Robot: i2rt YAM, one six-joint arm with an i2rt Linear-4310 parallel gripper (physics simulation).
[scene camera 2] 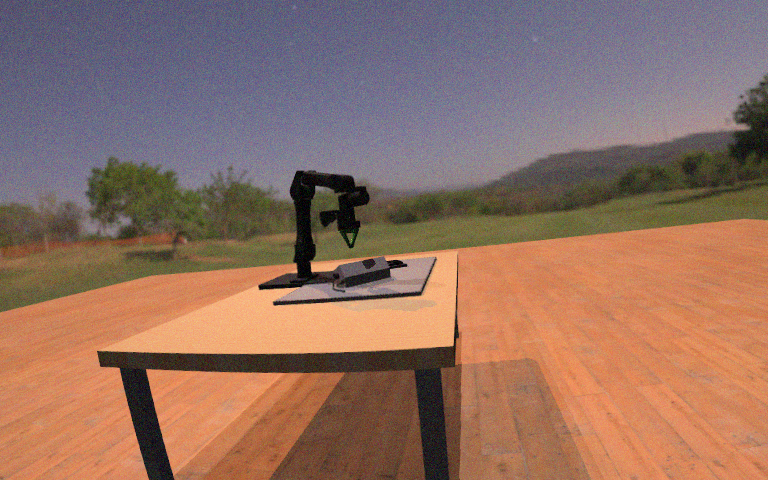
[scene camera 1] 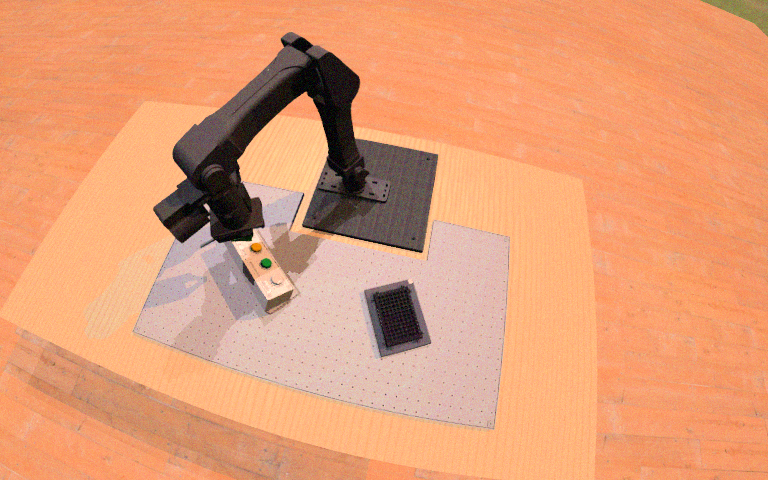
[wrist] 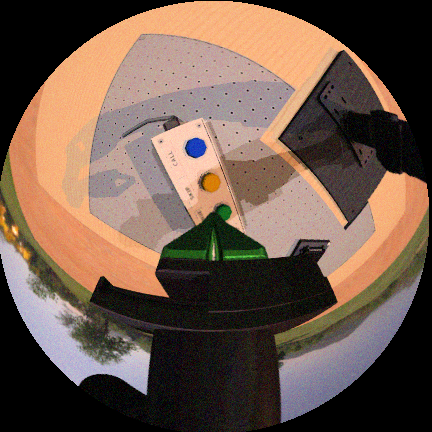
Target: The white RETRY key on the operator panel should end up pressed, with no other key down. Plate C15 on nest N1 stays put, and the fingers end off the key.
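Frame: origin at the arm's base, x ahead, y left, z up, level; metres.
Seen in the pictures: gripper, fingertip midpoint: [scene camera 2: 351, 248] [scene camera 1: 250, 238] [wrist: 213, 217]; arm's base, link origin: [scene camera 2: 305, 279] [scene camera 1: 354, 186] [wrist: 350, 126].
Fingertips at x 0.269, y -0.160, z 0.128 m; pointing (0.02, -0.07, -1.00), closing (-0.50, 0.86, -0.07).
Observation:
Pixels of each thing's middle, then the offset from my fingertips to it. "spot": a spot on its surface instead. Level surfaces: height alone.
- operator panel, body centre: [wrist: 204, 195] [scene camera 1: 256, 264] [scene camera 2: 360, 271] 0.029 m ahead, 0.007 m right, 0.091 m down
- white RETRY key, body centre: [scene camera 1: 276, 280] 0.059 m ahead, 0.066 m left, 0.069 m down
- green key, body centre: [wrist: 222, 211] [scene camera 1: 266, 263] 0.028 m ahead, 0.027 m left, 0.069 m down
- orange key, body centre: [wrist: 209, 181] [scene camera 1: 256, 248] 0.003 m back, 0.013 m right, 0.069 m down
- blue key, body centre: [wrist: 195, 147] 0.034 m back, 0.052 m right, 0.069 m down
- Dark plate C15, body centre: [scene camera 1: 397, 315] [wrist: 305, 262] 0.063 m ahead, 0.352 m left, 0.113 m down
- nest N1, surface spot: [scene camera 1: 414, 309] spot: 0.042 m ahead, 0.386 m left, 0.106 m down
- perforated board, surface height: 0.132 m down
- thin dark cable, surface spot: [wrist: 145, 121] spot: 0.029 m back, 0.163 m right, 0.127 m down
- wooden table, surface height: 0.145 m down
The operator panel [scene camera 1: 279, 299] [scene camera 2: 362, 272] [wrist: 182, 171] is a pale box with a row of keys. The white RETRY key [scene camera 1: 276, 280] is at its near end in scene camera 1, uncovered; its height is too small to judge. In the wrist view it is hidden behind my fingers. The green key [scene camera 1: 266, 263] [wrist: 224, 212], orange key [scene camera 1: 256, 247] [wrist: 211, 182] and blue key [wrist: 196, 148] follow. My gripper [scene camera 2: 351, 246] [wrist: 213, 217] is shut and empty, above the panel and apart from it. Dark plate C15 [scene camera 1: 398, 315] sits on nest N1 [scene camera 1: 416, 308].
The arm stands on a black base plate [scene camera 1: 404, 198] [wrist: 310, 145] behind the perforated board [scene camera 1: 453, 362] [wrist: 165, 65]. A thin dark cable [wrist: 145, 121] leaves the panel's blue-key end. The wooden table [scene camera 1: 549, 339] [scene camera 2: 271, 333] surrounds the board.

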